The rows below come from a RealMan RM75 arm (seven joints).
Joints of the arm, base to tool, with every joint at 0 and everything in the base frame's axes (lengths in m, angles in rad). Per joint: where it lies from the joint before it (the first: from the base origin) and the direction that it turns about. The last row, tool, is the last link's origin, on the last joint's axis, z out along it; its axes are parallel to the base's.
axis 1: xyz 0 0 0.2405 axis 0 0 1
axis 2: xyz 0 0 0 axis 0 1 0
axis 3: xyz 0 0 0.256 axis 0 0 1
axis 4: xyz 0 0 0 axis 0 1 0
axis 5: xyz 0 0 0.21 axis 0 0 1
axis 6: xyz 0 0 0 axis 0 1 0
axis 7: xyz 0 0 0.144 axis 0 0 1
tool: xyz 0 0 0
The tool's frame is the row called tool.
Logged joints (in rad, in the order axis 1, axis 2, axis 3, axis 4, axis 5, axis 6, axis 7), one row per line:
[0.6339, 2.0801, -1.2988, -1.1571, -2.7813, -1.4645, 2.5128]
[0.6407, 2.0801, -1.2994, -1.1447, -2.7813, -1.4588, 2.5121]
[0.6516, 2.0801, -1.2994, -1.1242, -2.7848, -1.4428, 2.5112]
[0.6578, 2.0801, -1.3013, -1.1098, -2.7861, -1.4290, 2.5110]
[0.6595, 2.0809, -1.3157, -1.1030, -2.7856, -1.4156, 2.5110]
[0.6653, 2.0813, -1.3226, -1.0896, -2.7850, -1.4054, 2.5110]
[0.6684, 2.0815, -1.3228, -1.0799, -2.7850, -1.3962, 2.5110]
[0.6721, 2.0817, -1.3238, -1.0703, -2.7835, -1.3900, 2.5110]
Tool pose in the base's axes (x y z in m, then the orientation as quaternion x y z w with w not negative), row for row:
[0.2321, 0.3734, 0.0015, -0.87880, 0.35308, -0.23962, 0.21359]
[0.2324, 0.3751, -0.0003, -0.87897, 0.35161, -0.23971, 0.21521]
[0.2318, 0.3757, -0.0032, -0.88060, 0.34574, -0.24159, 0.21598]
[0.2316, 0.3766, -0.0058, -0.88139, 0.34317, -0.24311, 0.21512]
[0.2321, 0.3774, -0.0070, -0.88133, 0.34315, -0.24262, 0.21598]
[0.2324, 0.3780, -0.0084, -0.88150, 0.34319, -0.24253, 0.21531]
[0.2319, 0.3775, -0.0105, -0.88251, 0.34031, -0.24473, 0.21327]
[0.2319, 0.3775, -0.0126, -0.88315, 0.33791, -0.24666, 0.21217]
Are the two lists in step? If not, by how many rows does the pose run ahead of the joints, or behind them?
The pose runs 2 rows ahead of the joints: the pose in row i belongs to the joints in row i + 2.
